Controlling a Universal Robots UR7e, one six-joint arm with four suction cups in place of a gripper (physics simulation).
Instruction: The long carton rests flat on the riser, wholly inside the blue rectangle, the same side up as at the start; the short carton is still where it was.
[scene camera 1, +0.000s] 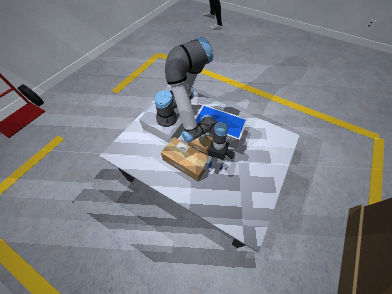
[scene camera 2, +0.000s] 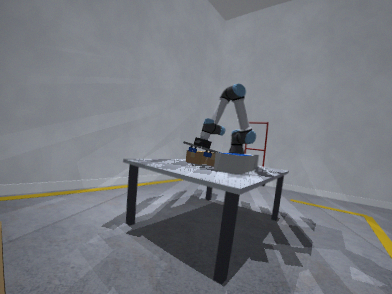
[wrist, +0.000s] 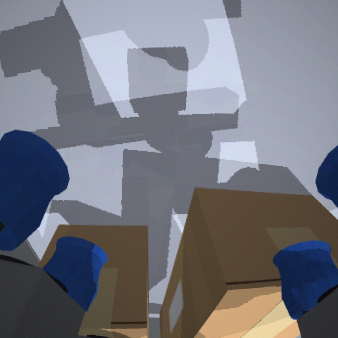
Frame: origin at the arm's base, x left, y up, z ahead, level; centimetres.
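Where they show: end effector, tool point: (scene camera 1: 217, 158) (scene camera 2: 199, 154) (wrist: 188, 224); arm's base, origin of the base link: (scene camera 1: 166, 118).
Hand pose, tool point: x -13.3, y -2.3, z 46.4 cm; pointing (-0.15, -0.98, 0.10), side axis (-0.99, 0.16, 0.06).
Each offset is from my tool point to the top centre of the thing. Level surfaces: height alone.
The long carton {dx -7.8, dy +1.7, dz -19.6 cm} (scene camera 1: 184, 159) (wrist: 260, 235) lies flat on the table, a white label on its top, outside the blue rectangle {dx +28.0, dy +3.4, dz -9.6 cm} (scene camera 1: 231, 124) (scene camera 2: 237, 154) on the grey riser {dx +28.0, dy +3.4, dz -9.6 cm} (scene camera 2: 236, 164). The short carton {dx +7.8, dy +1.7, dz -16.2 cm} (scene camera 1: 201, 145) (wrist: 132, 250) lies beside it, on the riser side, partly hidden by the arm in scene camera 1. In scene camera 2 the brown cartons overlap behind the gripper. My gripper (scene camera 1: 215, 165) (scene camera 2: 200, 152) (wrist: 185, 227) is open, its suction off, with no carton on its four blue cups. It hangs low over the table by the ends of the cartons.
The arm's base stands on a grey block (scene camera 1: 152, 130) at the back left of the table {dy -8.6 cm} (scene camera 1: 277, 145). A red hand truck (scene camera 1: 22, 120) (scene camera 2: 266, 145) stands on the floor. A person's legs (scene camera 1: 216, 12) show at the back. A big brown box (scene camera 1: 375, 245) stands at the lower right.
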